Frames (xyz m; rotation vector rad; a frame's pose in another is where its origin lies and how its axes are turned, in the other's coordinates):
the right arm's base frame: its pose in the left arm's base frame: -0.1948 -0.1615 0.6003 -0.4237 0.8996 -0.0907
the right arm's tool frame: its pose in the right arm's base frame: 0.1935 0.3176 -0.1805 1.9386 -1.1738 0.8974
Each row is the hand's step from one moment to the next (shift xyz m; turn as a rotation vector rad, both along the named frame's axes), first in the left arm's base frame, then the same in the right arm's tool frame.
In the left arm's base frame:
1: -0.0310 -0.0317 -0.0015 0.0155 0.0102 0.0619
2: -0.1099 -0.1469 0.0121 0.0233 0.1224 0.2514
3: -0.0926 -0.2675 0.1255 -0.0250 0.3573 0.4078
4: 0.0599 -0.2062 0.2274 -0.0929 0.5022 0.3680
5: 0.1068 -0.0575 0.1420 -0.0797 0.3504 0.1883
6: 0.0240 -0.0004 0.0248 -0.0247 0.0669 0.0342
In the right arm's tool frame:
1: -0.0215 0.0112 0.0371 0.0342 0.0511 -0.0198
2: -0.0622 0.0569 0.1634 0.0849 0.2203 -0.1516
3: 0.0215 0.1588 0.2650 0.0455 0.3766 -0.3882
4: 0.1827 0.1937 0.1641 -0.0627 0.3613 -0.5117
5: 0.1610 0.0927 0.0194 -0.0821 0.1944 -0.3465
6: 0.0308 0.0139 -0.0071 -0.0249 0.0391 -0.0641

